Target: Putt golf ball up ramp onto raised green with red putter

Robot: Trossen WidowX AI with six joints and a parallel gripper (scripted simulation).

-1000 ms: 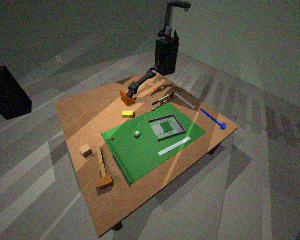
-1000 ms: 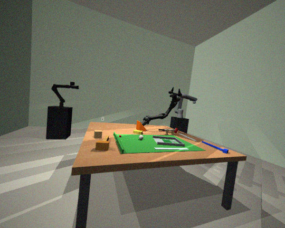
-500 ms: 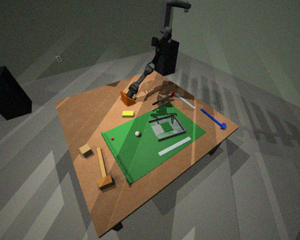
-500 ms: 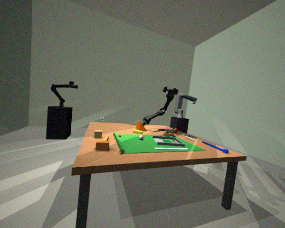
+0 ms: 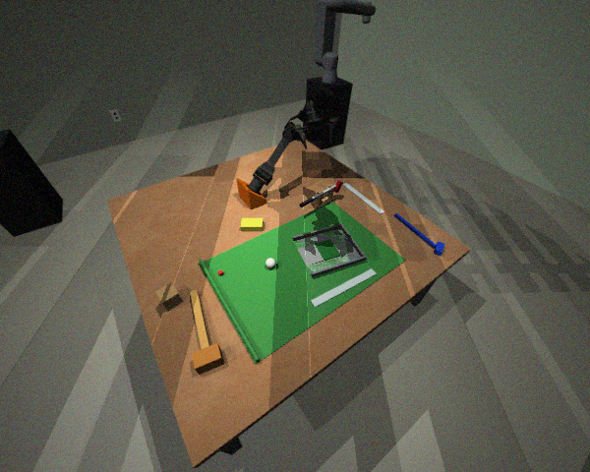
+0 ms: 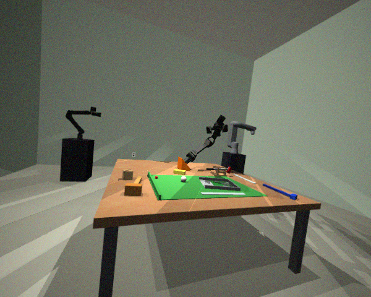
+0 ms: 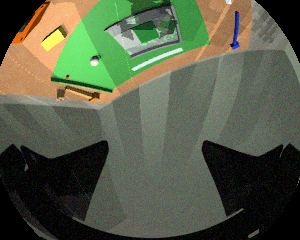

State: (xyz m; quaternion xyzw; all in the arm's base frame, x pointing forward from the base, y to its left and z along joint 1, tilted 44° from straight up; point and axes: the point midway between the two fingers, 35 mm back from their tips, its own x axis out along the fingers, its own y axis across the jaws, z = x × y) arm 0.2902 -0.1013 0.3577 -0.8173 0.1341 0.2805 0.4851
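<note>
Right now my gripper tip is 120 mm past the yellow block, 260 mm to the left of it and 380 mm above it. The rest, counted from my gripper tip: wooden stand 110 mm behind, 150 mm to the left, 360 mm below; green mat 180 mm ahead, 160 mm to the right, 400 mm below; red putter 110 mm behind, 130 mm to the left, 340 mm below.
</note>
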